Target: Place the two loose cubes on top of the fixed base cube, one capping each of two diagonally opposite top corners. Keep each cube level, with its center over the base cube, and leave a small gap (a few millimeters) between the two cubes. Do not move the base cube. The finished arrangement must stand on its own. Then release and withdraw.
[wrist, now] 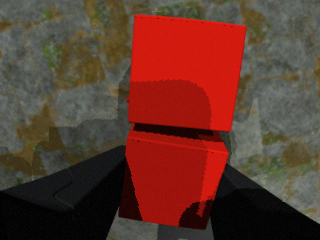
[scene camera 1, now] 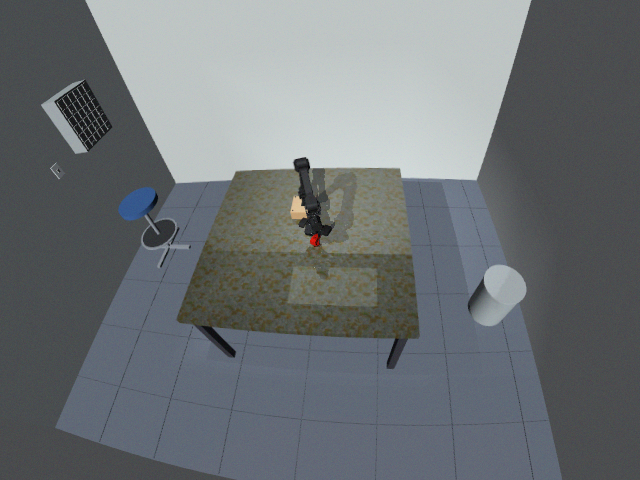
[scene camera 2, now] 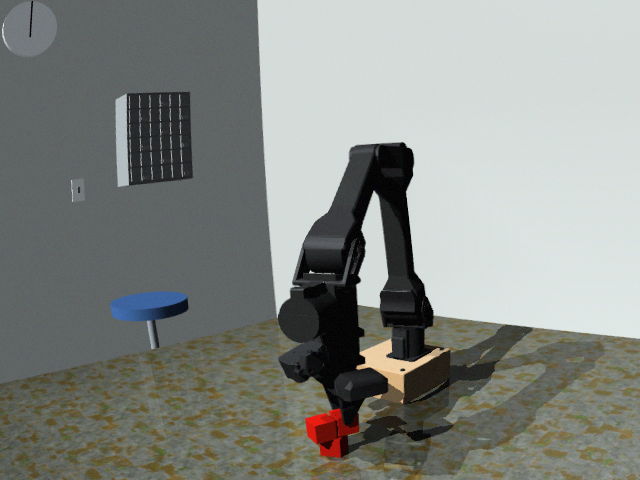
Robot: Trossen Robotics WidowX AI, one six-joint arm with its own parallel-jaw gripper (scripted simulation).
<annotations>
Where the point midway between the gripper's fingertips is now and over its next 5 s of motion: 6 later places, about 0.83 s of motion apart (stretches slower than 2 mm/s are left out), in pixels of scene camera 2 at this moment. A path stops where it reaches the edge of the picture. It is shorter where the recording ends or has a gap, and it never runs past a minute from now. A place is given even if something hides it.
My gripper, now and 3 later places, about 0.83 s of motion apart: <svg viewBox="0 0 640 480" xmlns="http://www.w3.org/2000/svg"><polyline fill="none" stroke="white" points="343,420 343,405 342,388 351,380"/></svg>
</annotations>
